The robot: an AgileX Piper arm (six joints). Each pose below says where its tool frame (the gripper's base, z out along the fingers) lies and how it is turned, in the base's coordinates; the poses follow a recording.
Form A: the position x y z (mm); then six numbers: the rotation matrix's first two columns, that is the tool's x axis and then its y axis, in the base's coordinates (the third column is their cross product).
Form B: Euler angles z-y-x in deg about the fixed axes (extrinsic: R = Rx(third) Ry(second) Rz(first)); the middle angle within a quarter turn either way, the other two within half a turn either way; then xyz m. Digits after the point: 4 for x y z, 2 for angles.
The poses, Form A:
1: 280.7 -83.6 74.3 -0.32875 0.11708 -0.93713 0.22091 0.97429 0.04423
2: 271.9 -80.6 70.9 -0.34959 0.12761 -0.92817 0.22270 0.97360 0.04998
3: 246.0 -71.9 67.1 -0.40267 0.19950 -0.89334 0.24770 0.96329 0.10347
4: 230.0 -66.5 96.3 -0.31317 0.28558 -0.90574 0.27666 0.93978 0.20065
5: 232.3 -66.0 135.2 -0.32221 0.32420 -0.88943 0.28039 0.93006 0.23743
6: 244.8 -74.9 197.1 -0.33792 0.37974 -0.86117 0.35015 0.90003 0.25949
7: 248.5 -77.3 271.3 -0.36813 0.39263 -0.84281 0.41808 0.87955 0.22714
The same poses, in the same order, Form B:
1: -146.10 66.67 150.92 0.2807 -0.0836 0.0743
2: -147.50 65.51 152.84 0.2719 -0.0806 0.0709
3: -148.40 61.79 157.67 0.2460 -0.0719 0.0671
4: -138.54 65.30 153.30 0.2300 -0.0665 0.0963
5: -138.97 64.71 156.12 0.2323 -0.0660 0.1352
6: -133.98 60.88 153.93 0.2448 -0.0749 0.1971
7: -131.36 56.15 151.16 0.2485 -0.0773 0.2713
